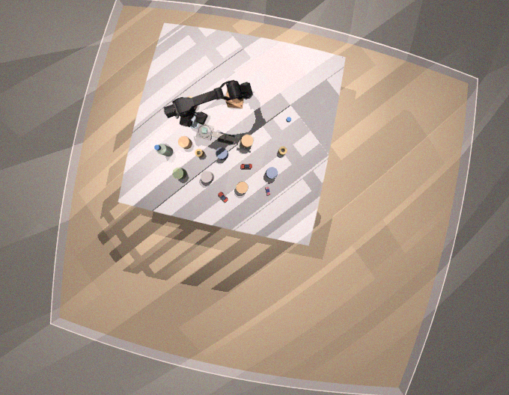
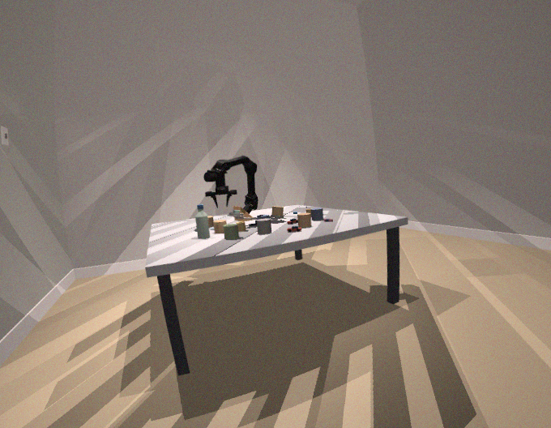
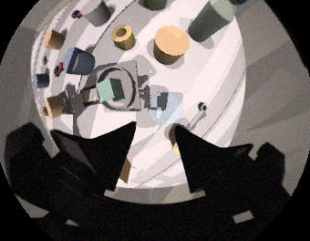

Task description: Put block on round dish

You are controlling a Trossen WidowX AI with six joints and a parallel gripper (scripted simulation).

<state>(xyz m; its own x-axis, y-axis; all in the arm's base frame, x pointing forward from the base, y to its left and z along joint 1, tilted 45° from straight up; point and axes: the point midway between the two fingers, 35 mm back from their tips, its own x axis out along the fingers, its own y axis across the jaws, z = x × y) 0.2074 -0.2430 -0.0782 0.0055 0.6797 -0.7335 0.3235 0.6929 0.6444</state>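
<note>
Now: the pale blue round dish 12 cm below my gripper tip, 3 cm to the right of it and 1 cm behind it. Also, from my gripper tip: grey cylinder: 34 cm ahead, 12 cm to the left, 9 cm below; green bottle: 20 cm ahead, 18 cm to the right, 1 cm below; small balance: 18 cm to the left, 10 cm below, 8 cm ahead.
</note>
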